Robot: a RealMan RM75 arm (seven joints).
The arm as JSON. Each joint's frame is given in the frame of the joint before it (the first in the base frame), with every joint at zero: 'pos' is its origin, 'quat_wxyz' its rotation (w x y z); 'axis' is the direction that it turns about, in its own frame. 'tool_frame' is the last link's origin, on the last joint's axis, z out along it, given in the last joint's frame.
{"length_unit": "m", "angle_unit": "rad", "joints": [
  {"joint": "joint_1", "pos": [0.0, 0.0, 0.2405], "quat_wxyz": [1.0, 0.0, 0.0, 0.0], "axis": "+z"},
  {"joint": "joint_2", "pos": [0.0, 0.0, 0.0], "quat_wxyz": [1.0, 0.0, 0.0, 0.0], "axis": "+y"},
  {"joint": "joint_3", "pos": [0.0, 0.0, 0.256], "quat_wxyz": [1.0, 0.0, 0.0, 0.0], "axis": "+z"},
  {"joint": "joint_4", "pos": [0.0, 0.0, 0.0], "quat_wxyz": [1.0, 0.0, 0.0, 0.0], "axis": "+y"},
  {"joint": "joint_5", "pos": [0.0, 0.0, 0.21], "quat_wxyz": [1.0, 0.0, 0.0, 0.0], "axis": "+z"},
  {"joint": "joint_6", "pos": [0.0, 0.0, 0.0], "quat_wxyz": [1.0, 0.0, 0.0, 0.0], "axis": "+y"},
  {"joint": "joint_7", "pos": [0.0, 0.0, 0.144], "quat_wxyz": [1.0, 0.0, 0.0, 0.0], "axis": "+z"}
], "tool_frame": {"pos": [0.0, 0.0, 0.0], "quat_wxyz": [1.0, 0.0, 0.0, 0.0]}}
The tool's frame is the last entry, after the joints.
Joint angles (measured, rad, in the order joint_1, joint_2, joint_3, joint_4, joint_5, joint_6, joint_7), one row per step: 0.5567, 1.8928, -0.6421, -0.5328, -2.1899, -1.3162, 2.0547; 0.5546, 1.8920, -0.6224, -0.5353, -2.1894, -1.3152, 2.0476; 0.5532, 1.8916, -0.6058, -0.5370, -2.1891, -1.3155, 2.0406; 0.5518, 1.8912, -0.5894, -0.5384, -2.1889, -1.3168, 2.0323; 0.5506, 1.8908, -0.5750, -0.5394, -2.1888, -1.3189, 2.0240; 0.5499, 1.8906, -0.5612, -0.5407, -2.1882, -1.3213, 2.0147; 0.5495, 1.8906, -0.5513, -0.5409, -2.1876, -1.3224, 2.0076; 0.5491, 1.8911, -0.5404, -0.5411, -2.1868, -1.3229, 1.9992; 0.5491, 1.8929, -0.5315, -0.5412, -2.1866, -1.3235, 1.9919; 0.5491, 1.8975, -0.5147, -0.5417, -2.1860, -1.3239, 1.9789
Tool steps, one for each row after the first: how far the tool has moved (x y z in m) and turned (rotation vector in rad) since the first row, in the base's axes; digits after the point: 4 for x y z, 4 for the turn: 0.0012, 0.0006, 0.0033, 0.0190, 0.0040, -0.0010; 0.0020, 0.0010, 0.0058, 0.0337, 0.0079, -0.0005; 0.0027, 0.0012, 0.0082, 0.0474, 0.0115, 0.0013; 0.0033, 0.0013, 0.0103, 0.0587, 0.0147, 0.0039; 0.0035, 0.0015, 0.0122, 0.0697, 0.0175, 0.0084; 0.0038, 0.0016, 0.0134, 0.0777, 0.0195, 0.0115; 0.0040, 0.0018, 0.0146, 0.0869, 0.0216, 0.0151; 0.0039, 0.0019, 0.0148, 0.0933, 0.0240, 0.0187; 0.0037, 0.0020, 0.0147, 0.1056, 0.0294, 0.0244
